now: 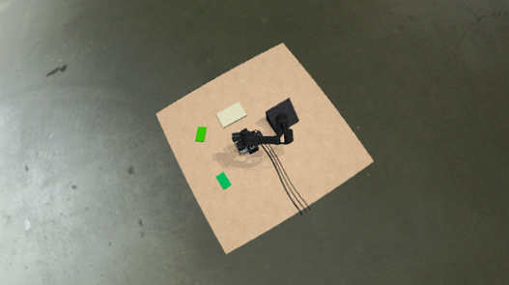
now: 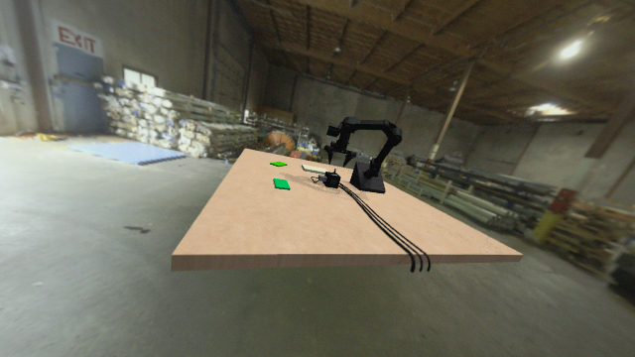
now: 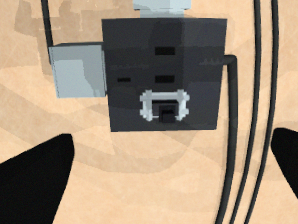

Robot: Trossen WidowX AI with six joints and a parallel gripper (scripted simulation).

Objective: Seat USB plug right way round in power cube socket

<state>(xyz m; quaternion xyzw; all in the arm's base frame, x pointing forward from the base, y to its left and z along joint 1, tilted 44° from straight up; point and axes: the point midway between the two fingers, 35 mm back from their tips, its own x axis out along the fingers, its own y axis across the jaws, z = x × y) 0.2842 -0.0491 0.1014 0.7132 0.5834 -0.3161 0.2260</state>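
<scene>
Right now my gripper tip is 4 cm above the USB plug. The rest, counted from my gripper tip: cream card (4 cm behind, 33 cm to the right, 12 cm below); USB socket (1 cm to the left, 6 cm below).
</scene>
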